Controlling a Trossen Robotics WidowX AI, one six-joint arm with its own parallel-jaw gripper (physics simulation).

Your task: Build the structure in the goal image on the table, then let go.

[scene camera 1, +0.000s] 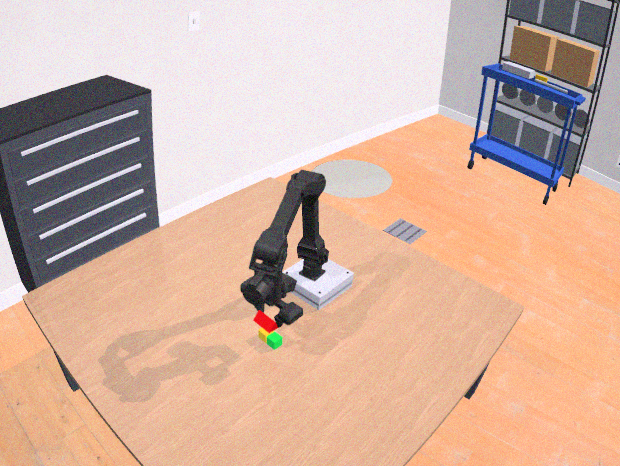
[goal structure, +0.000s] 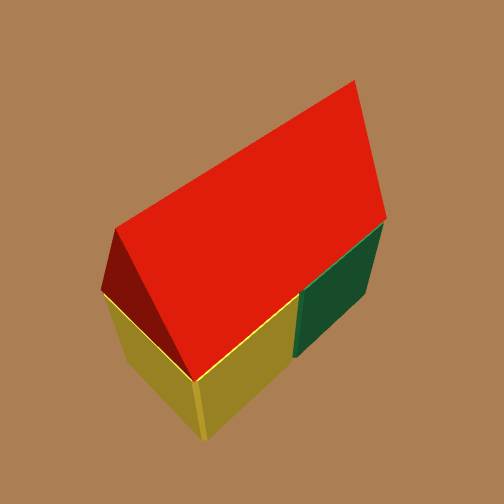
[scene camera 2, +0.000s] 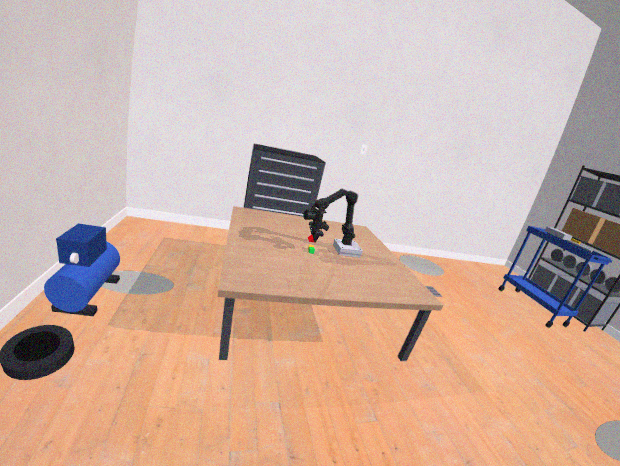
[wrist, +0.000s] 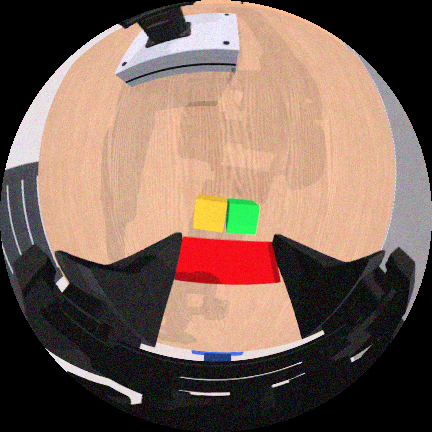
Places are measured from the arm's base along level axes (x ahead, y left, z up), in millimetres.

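Pixels of known places: gripper, between the fingertips: (scene camera 1: 270,320) (scene camera 2: 313,240) (wrist: 228,239); arm's base, origin of its link: (scene camera 1: 312,272) (scene camera 2: 346,243).
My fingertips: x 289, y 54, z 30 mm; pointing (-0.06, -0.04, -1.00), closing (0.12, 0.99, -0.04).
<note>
Ahead of a thing's pixels: the offset from my fingertips to its top centre. Level surfaces: height alone.
A red block @(23 mm ahead, 3 mm right, 29 mm up) (scene camera 1: 265,321) (scene camera 2: 311,238) (wrist: 227,261) is long and held crosswise between the two black fingers of my gripper (wrist: 228,239). It is off the table, above the yellow and green cubes. A yellow cube @(2 mm back, 18 mm right, 52 mm down) (scene camera 1: 263,335) (wrist: 210,214) and a green cube @(5 mm ahead, 18 mm left, 52 mm down) (scene camera 1: 274,340) (scene camera 2: 311,250) (wrist: 243,217) sit side by side on the table @(85 mm down) (scene camera 1: 350,400) (scene camera 2: 280,280) (wrist: 350,175), with at most a thin gap between them. In the wrist view both cubes show just beyond the red block. In scene camera 1 the red block partly hides the yellow cube.
The arm's white base plate (scene camera 1: 320,283) (scene camera 2: 347,247) (wrist: 200,55) stands on the table behind the cubes. A dark drawer cabinet (scene camera 1: 85,180) (scene camera 2: 285,180) stands beyond the table. A blue cart (scene camera 1: 516,159) (scene camera 2: 541,295) stands on the floor to the right.
</note>
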